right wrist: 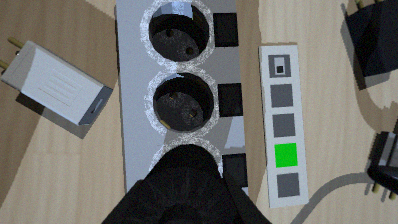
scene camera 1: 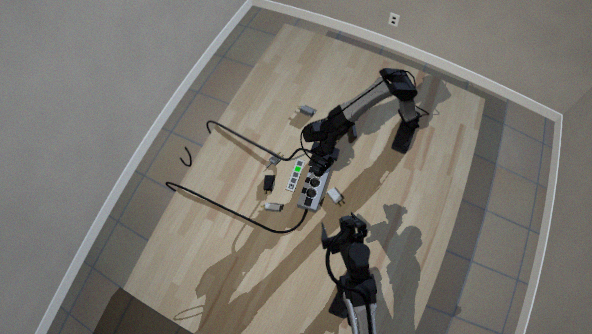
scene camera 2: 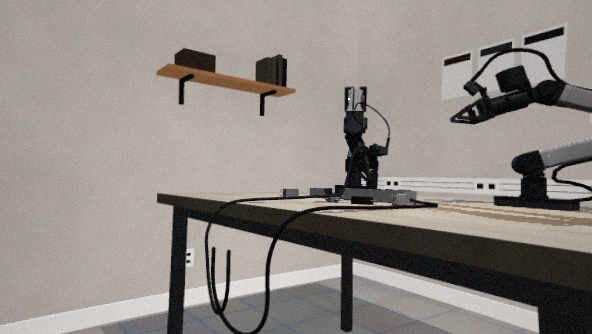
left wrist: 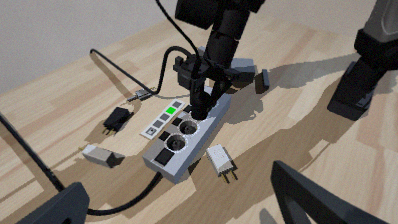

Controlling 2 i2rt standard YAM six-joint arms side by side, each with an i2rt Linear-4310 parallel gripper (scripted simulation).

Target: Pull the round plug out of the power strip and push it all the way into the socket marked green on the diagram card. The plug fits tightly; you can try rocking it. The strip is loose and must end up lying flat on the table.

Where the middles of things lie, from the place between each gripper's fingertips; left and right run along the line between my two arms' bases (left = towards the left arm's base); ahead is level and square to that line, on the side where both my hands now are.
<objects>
The diagram card [right wrist: 284,140] is 9 cm ahead of my right hand, 3 cm to the left of it and 7 cm below it.
Now: left hand [scene camera 2: 453,118] 230 mm short of the diagram card, 190 mm to the left of it and 280 mm above it.
</objects>
